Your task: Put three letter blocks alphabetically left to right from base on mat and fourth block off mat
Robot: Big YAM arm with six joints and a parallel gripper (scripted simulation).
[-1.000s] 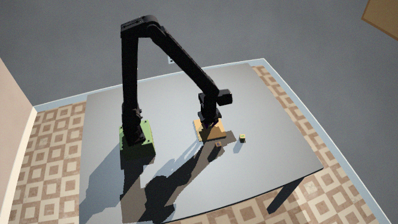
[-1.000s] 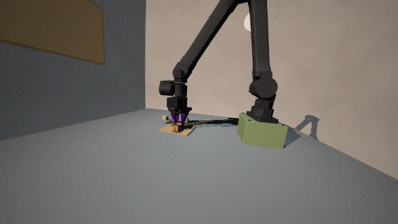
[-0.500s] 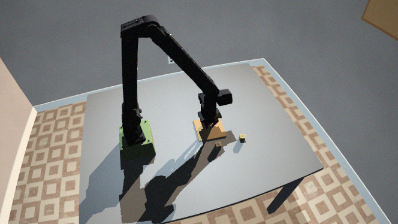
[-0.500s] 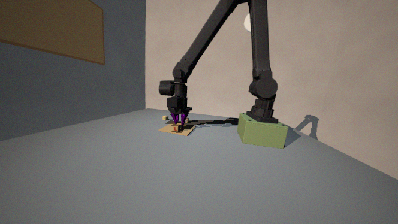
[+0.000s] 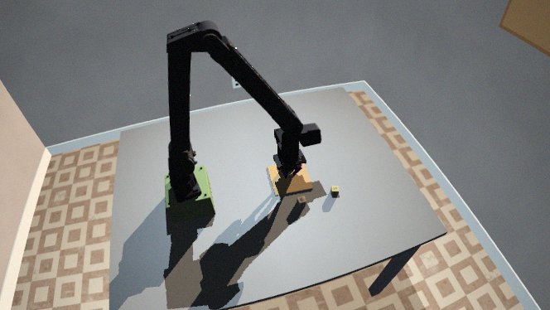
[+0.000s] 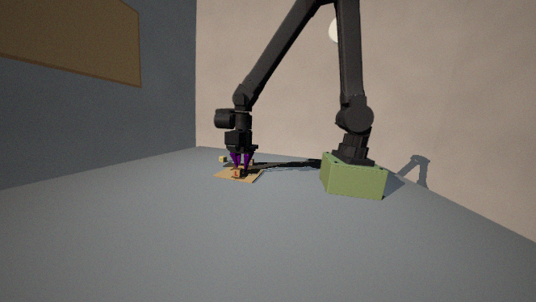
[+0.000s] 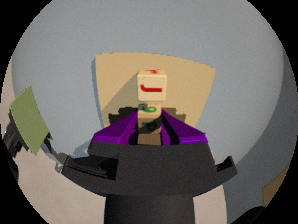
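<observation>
Right now my hand is right at the block. The rest, counted from my hand: tan mat 1 cm below.
</observation>
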